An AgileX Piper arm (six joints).
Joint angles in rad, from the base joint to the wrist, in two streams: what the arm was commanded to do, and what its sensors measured. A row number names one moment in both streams.
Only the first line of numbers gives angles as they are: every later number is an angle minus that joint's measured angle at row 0.
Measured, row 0:
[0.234 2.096 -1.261 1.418 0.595 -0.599]
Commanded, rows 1 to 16:
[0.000 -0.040 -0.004 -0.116 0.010 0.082]
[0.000 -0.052 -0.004 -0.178 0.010 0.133]
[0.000 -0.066 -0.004 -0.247 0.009 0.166]
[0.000 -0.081 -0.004 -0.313 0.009 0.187]
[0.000 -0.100 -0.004 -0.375 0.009 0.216]
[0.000 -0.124 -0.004 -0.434 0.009 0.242]
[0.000 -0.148 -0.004 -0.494 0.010 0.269]
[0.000 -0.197 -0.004 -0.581 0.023 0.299]
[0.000 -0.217 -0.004 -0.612 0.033 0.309]
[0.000 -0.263 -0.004 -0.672 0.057 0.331]
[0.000 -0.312 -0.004 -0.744 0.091 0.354]
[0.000 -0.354 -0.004 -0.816 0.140 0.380]
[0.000 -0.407 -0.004 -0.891 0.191 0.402]
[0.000 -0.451 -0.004 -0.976 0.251 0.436]
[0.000 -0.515 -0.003 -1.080 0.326 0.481]
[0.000 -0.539 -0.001 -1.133 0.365 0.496]
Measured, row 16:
[0.000 -0.499 -0.001 -1.044 0.299 0.464]
